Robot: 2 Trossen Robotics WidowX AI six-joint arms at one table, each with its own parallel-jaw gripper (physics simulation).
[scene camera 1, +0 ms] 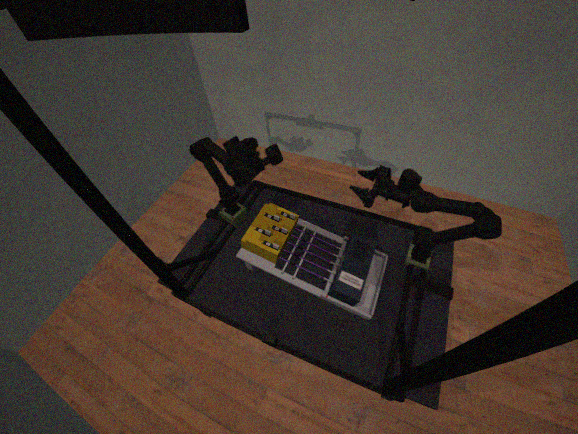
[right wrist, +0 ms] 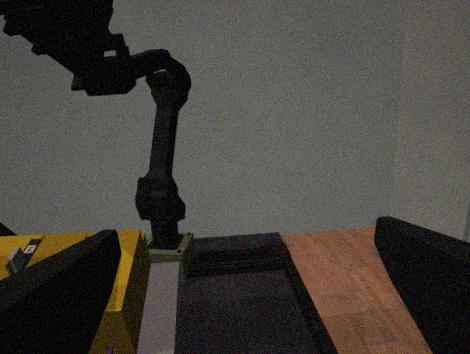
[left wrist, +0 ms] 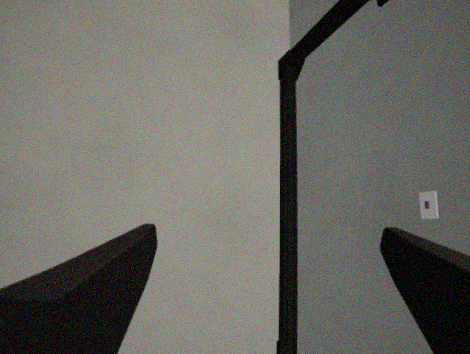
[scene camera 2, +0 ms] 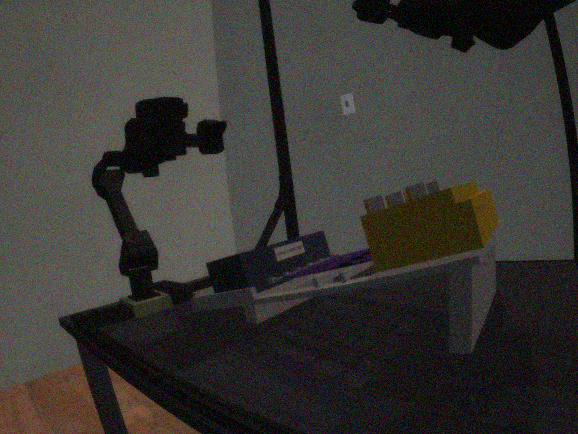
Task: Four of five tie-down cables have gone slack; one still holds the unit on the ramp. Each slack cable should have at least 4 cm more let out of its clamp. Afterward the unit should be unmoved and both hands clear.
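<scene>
A dark blue box [scene camera 1: 356,260] [scene camera 2: 260,262] with a white label sits at the low end of the grey-white ramp [scene camera 1: 255,262] [scene camera 2: 460,310] [right wrist: 159,305]. Purple cables [scene camera 1: 318,256] [scene camera 2: 350,258] run up the ramp to a yellow block [scene camera 1: 260,250] [scene camera 2: 425,235] [right wrist: 130,265]. Several clamps with grey levers [scene camera 2: 376,202] stand on the block's top. Which cables are slack cannot be told. My left gripper [scene camera 1: 274,154] [scene camera 2: 372,11] [left wrist: 269,237] is open and empty, high above the block. My right gripper [scene camera 1: 356,181] [scene camera 2: 212,136] [right wrist: 248,236] is open and empty, raised beyond the ramp in scene camera 1.
The ramp stands on a dark table [scene camera 1: 280,320] [scene camera 2: 320,370] [right wrist: 235,310]. Black frame posts [scene camera 2: 280,120] [left wrist: 288,200] rise at the table's edges. Thin crossbars [scene camera 1: 300,262] lie across the cables between the block and the box. The arm bases have green mounts [scene camera 1: 233,215] [scene camera 2: 147,304].
</scene>
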